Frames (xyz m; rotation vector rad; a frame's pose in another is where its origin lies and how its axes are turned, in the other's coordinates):
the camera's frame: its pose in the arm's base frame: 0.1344 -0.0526 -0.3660 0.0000 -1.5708 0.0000
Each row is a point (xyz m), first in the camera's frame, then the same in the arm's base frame.
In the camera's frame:
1: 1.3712 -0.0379 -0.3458
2: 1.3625 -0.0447 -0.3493
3: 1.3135 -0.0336 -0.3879
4: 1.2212 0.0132 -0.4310
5: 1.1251 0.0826 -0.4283
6: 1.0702 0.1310 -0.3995
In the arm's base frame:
1: 0.4802 -0.0905 1.0052
2: 0.4837 -0.0973 0.9965
3: 0.5223 -0.0862 0.9475
4: 0.5654 -0.0394 0.8552
5: 0.5627 0.0300 0.7591
6: 0.5339 0.0784 0.7042

